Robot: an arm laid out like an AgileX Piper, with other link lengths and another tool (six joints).
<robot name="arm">
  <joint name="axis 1" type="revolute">
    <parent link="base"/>
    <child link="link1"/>
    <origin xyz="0 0 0.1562" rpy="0 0 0"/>
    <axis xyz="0 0 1"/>
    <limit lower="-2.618" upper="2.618"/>
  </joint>
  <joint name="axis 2" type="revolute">
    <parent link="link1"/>
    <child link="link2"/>
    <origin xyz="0 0 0" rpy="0 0 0"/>
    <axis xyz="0 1 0"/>
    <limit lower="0" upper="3.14"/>
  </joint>
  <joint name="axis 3" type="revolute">
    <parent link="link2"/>
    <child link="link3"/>
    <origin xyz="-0.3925 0 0.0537" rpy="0 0 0"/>
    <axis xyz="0 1 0"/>
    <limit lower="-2.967" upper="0"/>
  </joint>
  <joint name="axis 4" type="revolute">
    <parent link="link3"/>
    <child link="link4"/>
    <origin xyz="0.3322 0 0.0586" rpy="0 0 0"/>
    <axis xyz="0.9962 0 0.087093"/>
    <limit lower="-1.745" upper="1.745"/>
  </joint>
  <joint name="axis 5" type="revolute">
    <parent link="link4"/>
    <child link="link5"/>
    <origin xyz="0 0 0" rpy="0 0 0"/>
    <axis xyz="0 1 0"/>
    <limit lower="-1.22" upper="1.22"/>
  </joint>
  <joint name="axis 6" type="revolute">
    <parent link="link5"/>
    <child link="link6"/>
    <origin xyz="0.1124 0 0.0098" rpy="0 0 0"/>
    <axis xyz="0.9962 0 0.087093"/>
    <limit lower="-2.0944" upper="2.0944"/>
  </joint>
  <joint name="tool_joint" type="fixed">
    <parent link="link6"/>
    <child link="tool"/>
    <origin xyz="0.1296 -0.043 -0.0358" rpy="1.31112 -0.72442 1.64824"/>
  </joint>
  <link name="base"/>
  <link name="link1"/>
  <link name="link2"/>
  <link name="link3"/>
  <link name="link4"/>
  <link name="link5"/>
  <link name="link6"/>
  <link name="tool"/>
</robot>
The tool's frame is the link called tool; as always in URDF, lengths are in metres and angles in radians.
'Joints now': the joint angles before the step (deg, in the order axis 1, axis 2, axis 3, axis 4, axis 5, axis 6). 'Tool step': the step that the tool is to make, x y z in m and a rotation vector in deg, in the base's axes. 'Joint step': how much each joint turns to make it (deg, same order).
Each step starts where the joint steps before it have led.
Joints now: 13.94, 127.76, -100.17, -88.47, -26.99, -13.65
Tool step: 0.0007, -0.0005, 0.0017, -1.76, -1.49, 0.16
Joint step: 0.00, 0.01, -0.06, 0.00, 0.62, -2.20
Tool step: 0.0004, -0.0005, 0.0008, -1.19, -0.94, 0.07
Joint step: 0.00, -0.01, 0.00, -0.01, 0.45, -1.44
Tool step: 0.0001, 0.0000, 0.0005, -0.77, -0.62, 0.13
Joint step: 0.00, 0.00, 0.00, 0.00, 0.21, -0.98
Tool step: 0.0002, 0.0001, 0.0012, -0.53, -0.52, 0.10
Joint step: 0.00, -0.01, -0.08, -0.01, 0.15, -0.69
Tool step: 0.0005, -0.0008, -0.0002, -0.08, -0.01, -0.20
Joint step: 0.00, 0.01, -0.01, 0.00, 0.21, 0.00
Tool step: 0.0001, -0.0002, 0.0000, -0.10, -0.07, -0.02
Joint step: -0.01, 0.00, 0.00, 0.01, 0.05, -0.12
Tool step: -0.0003, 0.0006, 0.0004, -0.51, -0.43, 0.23
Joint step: 0.01, 0.00, 0.01, 0.00, 0.01, -0.71
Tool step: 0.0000, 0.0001, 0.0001, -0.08, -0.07, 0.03
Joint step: 0.00, 0.00, -0.01, -0.01, 0.01, -0.10
